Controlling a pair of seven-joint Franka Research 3 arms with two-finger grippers.
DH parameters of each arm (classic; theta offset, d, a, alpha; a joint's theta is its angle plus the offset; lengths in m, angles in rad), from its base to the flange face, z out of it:
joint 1: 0 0.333 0 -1.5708
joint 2: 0 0 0 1.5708
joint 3: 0 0.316 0.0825 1.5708
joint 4: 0 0 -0.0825 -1.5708
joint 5: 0 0.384 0 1.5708
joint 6: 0 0 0.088 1.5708
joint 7: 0 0.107 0 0
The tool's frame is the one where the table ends.
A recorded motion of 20 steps. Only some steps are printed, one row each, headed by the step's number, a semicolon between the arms.
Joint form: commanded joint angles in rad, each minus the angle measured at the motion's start. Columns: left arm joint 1, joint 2, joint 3, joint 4, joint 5, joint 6, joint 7; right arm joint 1, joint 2, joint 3, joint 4, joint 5, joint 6, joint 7.
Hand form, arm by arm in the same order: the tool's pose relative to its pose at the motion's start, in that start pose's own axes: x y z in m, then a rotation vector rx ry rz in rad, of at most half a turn. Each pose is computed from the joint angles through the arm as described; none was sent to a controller.
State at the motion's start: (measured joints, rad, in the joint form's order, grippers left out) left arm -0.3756 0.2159 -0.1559 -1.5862 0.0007 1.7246 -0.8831; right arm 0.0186 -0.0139 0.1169 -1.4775 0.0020 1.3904 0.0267
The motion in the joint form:
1: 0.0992 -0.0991 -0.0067 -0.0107 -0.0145 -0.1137 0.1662; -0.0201 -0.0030 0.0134 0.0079 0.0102 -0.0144 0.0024
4: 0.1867 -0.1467 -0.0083 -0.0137 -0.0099 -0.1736 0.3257; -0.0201 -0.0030 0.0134 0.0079 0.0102 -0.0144 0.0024
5: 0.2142 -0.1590 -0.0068 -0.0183 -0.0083 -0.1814 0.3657; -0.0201 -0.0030 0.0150 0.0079 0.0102 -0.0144 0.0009
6: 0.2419 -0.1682 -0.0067 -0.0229 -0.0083 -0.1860 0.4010; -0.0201 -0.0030 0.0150 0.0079 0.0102 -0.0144 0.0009
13: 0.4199 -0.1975 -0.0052 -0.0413 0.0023 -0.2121 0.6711; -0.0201 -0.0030 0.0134 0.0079 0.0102 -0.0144 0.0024
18: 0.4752 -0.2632 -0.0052 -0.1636 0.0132 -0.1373 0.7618; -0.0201 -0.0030 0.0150 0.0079 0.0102 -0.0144 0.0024
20: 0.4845 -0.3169 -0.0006 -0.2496 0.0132 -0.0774 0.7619; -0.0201 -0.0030 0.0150 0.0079 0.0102 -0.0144 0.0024
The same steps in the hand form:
1: 0.0123 -0.0608 -0.0442 0.0111 -0.0220 0.0745; -0.0029 0.0022 -0.0038 0.0098 -0.0038 0.0072
4: 0.0304 -0.1092 -0.0650 0.0210 -0.0313 0.1491; -0.0029 0.0022 -0.0038 0.0098 -0.0038 0.0072
5: 0.0372 -0.1244 -0.0691 0.0210 -0.0311 0.1602; -0.0029 0.0013 -0.0038 0.0097 -0.0038 0.0041
6: 0.0439 -0.1385 -0.0717 0.0192 -0.0319 0.1678; -0.0029 0.0013 -0.0038 0.0097 -0.0038 0.0041
13: 0.0867 -0.2292 -0.0771 0.0172 -0.0486 0.2587; -0.0029 0.0022 -0.0038 0.0098 -0.0038 0.0072
18: 0.0856 -0.2614 -0.0596 0.0253 -0.0287 0.2938; -0.0029 0.0013 -0.0038 0.0097 -0.0038 0.0056
20: 0.0765 -0.2716 -0.0509 0.0248 -0.0010 0.2794; -0.0029 0.0013 -0.0038 0.0097 -0.0038 0.0056

